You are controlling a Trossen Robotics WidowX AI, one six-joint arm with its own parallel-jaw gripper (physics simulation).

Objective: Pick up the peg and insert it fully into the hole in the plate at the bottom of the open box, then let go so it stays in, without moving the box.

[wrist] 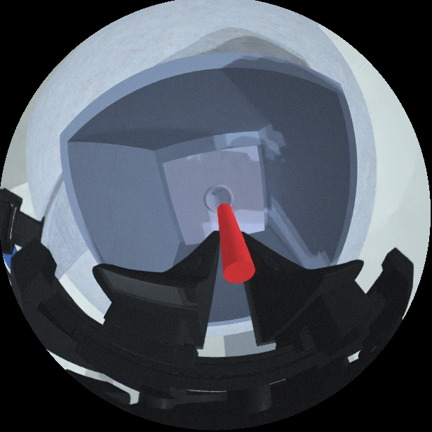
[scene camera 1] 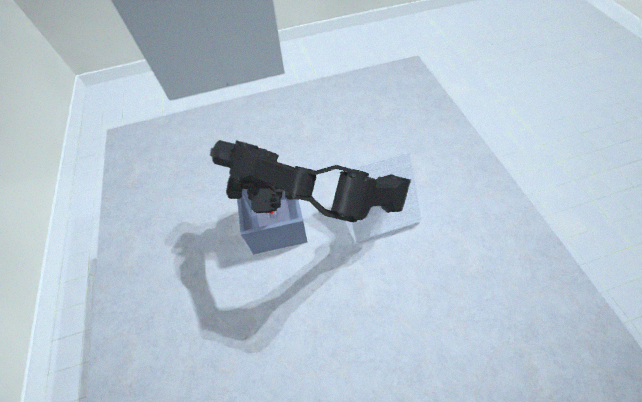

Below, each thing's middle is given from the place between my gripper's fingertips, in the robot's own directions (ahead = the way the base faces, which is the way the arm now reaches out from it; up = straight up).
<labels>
Right now my hand is 10 mm to the right of the red peg (wrist: 237, 266). Round my hand: blue-grey box (scene camera 1: 261, 239): 30 mm below, 20 mm to the left.
</labels>
